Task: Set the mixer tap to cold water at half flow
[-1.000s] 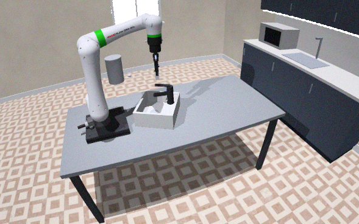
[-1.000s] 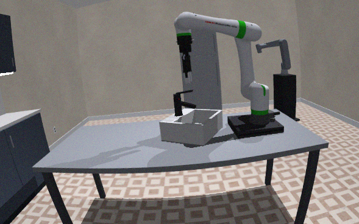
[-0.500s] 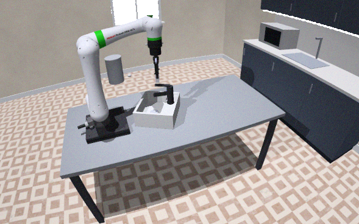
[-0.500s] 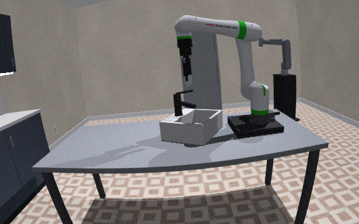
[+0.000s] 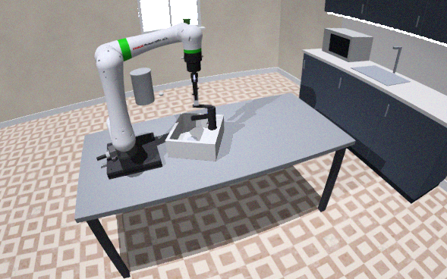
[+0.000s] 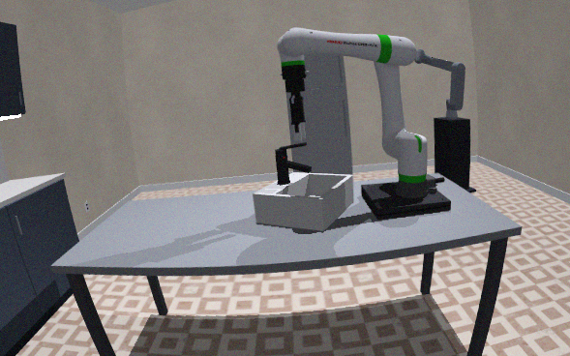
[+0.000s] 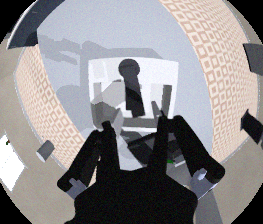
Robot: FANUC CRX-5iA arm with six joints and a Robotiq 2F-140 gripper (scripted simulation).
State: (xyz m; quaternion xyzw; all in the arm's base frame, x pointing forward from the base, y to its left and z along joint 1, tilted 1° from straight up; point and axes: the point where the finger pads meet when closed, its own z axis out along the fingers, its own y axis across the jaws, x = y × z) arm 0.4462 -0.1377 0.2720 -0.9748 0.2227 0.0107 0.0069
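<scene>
The lever lies 3 cm ahead of my hand, 1 cm to the right of it and 6 cm below it. Also, from my hand: white basin 1 cm behind, 4 cm to the left, 29 cm below.
</scene>
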